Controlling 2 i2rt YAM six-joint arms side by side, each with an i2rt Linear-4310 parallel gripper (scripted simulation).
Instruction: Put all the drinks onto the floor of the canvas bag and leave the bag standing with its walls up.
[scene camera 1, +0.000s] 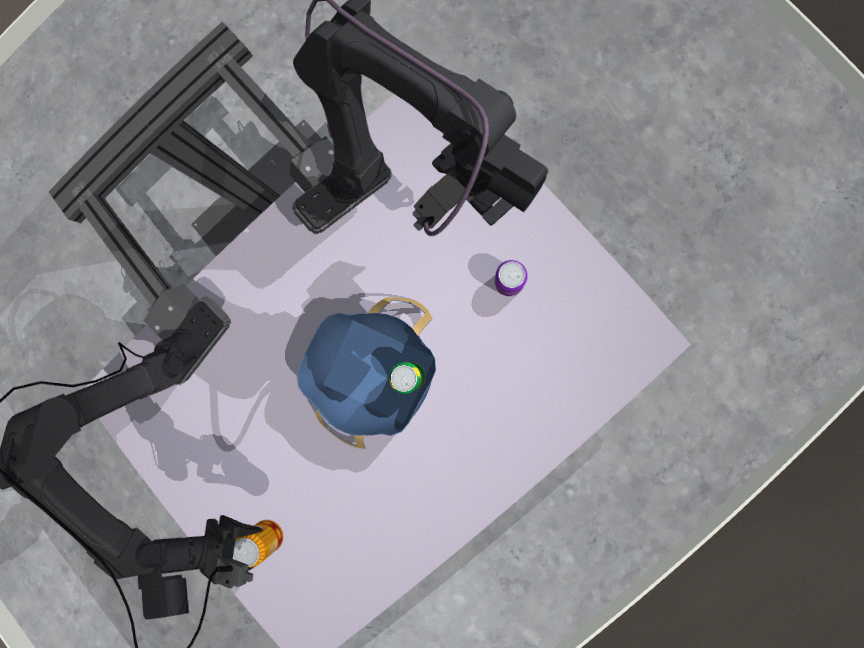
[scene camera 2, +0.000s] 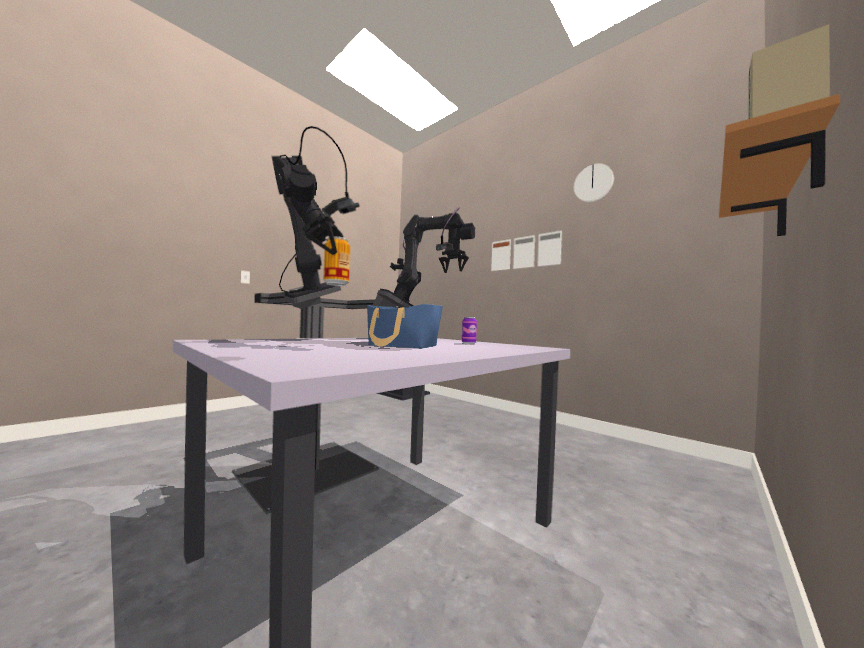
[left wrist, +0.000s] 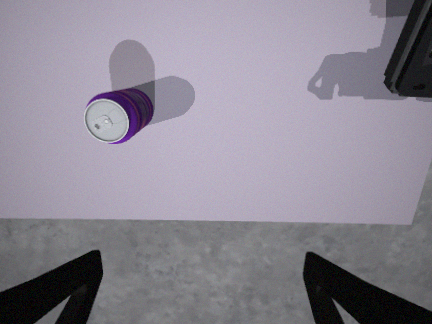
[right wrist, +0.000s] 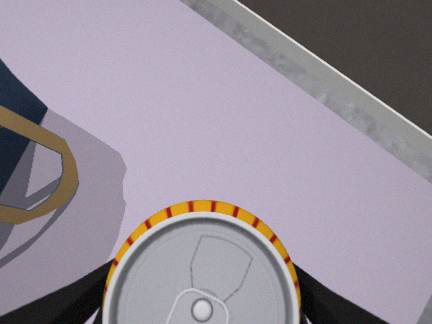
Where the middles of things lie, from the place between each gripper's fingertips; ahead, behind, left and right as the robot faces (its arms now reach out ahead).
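Scene:
You'll find the orange can (scene camera 2: 336, 267) 20 mm below my right hand.
From my left hand, that same can is 110 mm below, 750 mm to the right and 170 mm ahead.

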